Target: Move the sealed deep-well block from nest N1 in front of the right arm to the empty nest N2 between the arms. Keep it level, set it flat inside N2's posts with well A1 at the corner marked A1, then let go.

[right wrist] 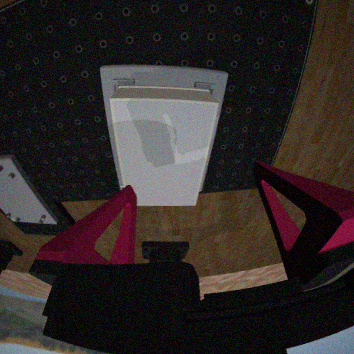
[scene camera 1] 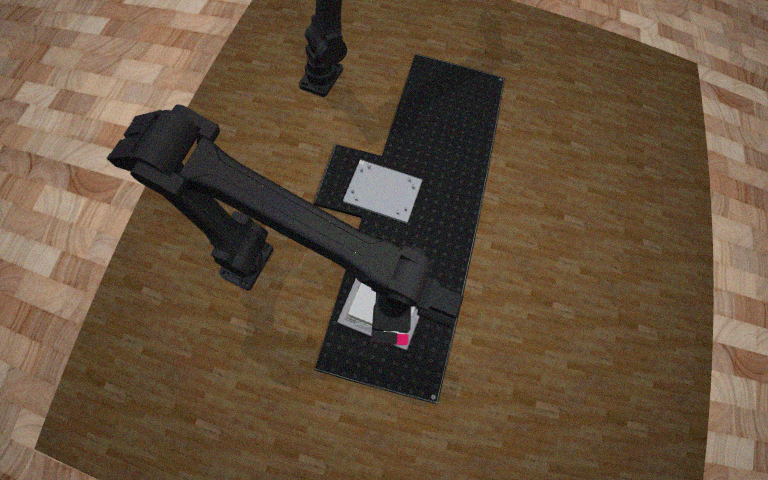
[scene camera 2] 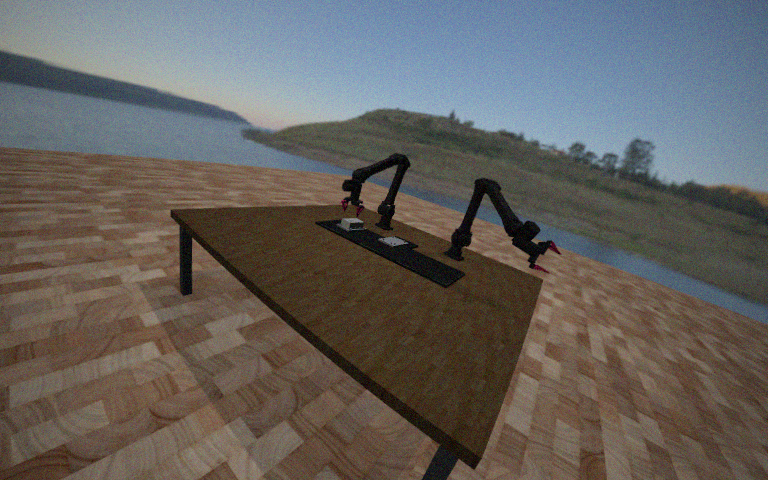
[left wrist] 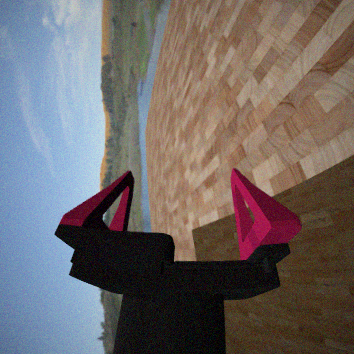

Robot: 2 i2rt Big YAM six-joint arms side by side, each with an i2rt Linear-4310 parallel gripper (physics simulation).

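Places are measured from the left arm's base along level axes (x ahead, y left, z up), in centimetres.
Where they show: left gripper, between the fingertips: (scene camera 2: 554, 263) (left wrist: 180, 173); right gripper, between the fingertips: (right wrist: 191, 179) (scene camera 1: 386, 315) (scene camera 2: 350, 214); left arm's base, origin of its link: (right wrist: 4, 244) (scene camera 1: 321, 78) (scene camera 2: 453, 256); right arm's base, origin of its link: (right wrist: 164, 248) (scene camera 1: 247, 261) (scene camera 2: 383, 227).
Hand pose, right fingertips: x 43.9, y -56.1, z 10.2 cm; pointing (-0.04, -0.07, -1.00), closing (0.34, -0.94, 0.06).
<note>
Things, the pixels of their top centre, and the offset from my right fingertips. Level surfaces: height alone.
- sealed deep-well block, centre of its top: (right wrist: 162, 164) (scene camera 1: 383, 306) (scene camera 2: 353, 220) dx -1.5, dy +2.1, dz -3.6 cm
- grey nest N1, centre of its top: (right wrist: 162, 145) (scene camera 1: 382, 310) (scene camera 2: 352, 225) dx -1.5, dy +2.1, dz -7.2 cm
- Nest N2, centre of its top: (right wrist: 7, 200) (scene camera 1: 383, 188) (scene camera 2: 394, 239) dx -13.1, dy +29.3, dz -6.8 cm
- black perforated board, height of its surface: dz -8.9 cm
- brown wooden table, height of its surface: dz -10.2 cm
The sealed deep-well block (scene camera 1: 360, 303) (scene camera 2: 352, 224) (right wrist: 162, 145), pale and box-shaped with a smooth shiny top, sits upright in grey nest N1 (scene camera 1: 354, 327) (right wrist: 165, 73). My right gripper (scene camera 1: 388, 337) (scene camera 2: 352, 212) (right wrist: 191, 179) is open above the block, apart from it; in the right wrist view the block lies nearer the left-hand finger. The right arm hides part of the block in scene camera 1. Nest N2 (scene camera 1: 382, 191) (scene camera 2: 393, 241) (right wrist: 22, 194) is a pale plate with small posts and is empty. My left gripper (scene camera 2: 553, 262) (left wrist: 180, 173) is open and empty. The A1 marks cannot be made out.
A black perforated board (scene camera 1: 447, 147) (scene camera 2: 430, 270) (right wrist: 65, 45) lies under both nests on the brown wooden table (scene camera 1: 566, 254) (scene camera 2: 339, 294). The right arm's long link (scene camera 1: 300, 220) passes over the board between the nests in scene camera 1. The left gripper is beyond the table's edge.
</note>
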